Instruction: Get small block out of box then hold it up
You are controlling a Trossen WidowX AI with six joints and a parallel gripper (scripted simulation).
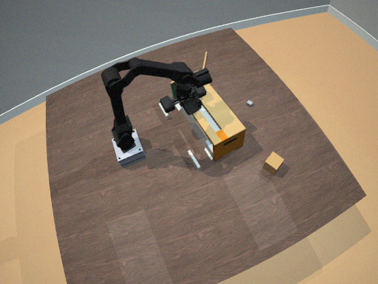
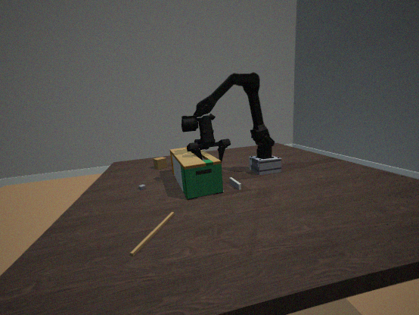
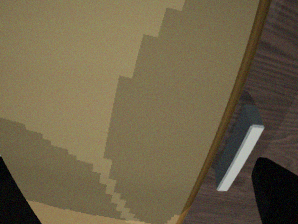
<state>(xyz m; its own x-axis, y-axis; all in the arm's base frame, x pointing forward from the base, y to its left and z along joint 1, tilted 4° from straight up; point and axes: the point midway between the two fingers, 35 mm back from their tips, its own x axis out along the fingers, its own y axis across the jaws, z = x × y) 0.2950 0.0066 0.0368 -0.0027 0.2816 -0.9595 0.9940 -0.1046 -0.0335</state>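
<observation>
My gripper tip is 6 cm short of the small tan block and 2 cm to the right of it. Also, from my gripper tip: thin wooden stick: 29 cm ahead, 25 cm to the left, 8 cm below; then long tan box: 3 cm ahead, 8 cm to the right, 2 cm below.
</observation>
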